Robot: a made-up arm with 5 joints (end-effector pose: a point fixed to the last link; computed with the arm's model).
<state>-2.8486 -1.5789 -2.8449 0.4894 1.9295</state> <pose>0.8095 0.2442 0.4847 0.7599 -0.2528 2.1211</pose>
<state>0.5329 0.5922 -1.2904 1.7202 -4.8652</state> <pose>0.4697 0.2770 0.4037 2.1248 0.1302 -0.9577</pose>
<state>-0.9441 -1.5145 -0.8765 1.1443 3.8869</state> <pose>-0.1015 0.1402 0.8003 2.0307 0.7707 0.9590</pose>
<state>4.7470 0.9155 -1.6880 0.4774 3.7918</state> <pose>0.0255 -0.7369 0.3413 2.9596 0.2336 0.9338</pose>
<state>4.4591 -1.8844 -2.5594 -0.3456 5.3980</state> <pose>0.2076 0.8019 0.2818 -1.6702 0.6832 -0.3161</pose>
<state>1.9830 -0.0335 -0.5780 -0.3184 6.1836</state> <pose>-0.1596 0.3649 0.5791 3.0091 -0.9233 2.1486</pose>
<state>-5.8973 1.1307 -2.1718 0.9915 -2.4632</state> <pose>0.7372 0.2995 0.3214 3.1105 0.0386 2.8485</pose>
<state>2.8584 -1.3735 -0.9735 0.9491 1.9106</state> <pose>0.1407 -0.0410 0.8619 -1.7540 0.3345 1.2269</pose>
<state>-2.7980 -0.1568 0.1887 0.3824 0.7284</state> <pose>-0.0914 -0.0327 0.3980 2.8568 0.3051 2.7127</pose>
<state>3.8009 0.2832 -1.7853 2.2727 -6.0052</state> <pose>-0.4126 -0.3198 0.7338 2.8812 0.7340 -2.8608</pose>
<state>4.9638 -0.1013 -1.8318 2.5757 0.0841</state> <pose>0.0798 -0.3108 0.9137 3.0788 0.6400 -1.4243</pose>
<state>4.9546 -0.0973 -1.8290 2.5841 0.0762</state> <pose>0.0774 -0.3132 0.9116 3.0828 0.6556 -1.4248</pose>
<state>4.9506 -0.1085 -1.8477 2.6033 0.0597</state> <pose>0.0739 -0.3042 0.9204 3.0965 0.6458 -1.4074</pose>
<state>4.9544 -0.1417 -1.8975 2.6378 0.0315</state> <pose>0.0684 -0.2773 0.9439 3.1201 0.5983 -1.3669</pose>
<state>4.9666 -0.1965 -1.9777 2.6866 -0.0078</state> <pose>0.0597 -0.2298 0.9782 -3.1372 0.5124 -1.3076</pose>
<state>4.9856 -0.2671 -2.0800 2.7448 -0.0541</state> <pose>0.0458 -0.1634 1.0145 -3.1189 0.3971 -1.2389</pose>
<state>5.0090 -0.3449 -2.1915 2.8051 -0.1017</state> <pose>0.0261 -0.0854 1.0433 -3.1137 0.2673 -1.1687</pose>
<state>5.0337 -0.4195 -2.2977 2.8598 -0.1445</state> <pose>0.0026 -0.0078 1.0592 -3.1209 0.1411 -1.1035</pose>
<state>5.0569 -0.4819 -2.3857 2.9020 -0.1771</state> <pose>-0.0206 0.0573 1.0634 -3.1355 0.0339 -1.0491</pose>
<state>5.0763 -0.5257 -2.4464 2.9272 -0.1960</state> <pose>-0.0389 0.1021 1.0614 3.1328 -0.0440 -1.0107</pose>
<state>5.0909 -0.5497 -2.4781 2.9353 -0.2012</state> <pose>-0.0499 0.1254 1.0589 3.1230 -0.0906 -0.9902</pose>
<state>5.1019 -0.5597 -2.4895 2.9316 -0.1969</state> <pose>-0.0549 0.1339 1.0579 3.1185 -0.1153 -0.9831</pose>
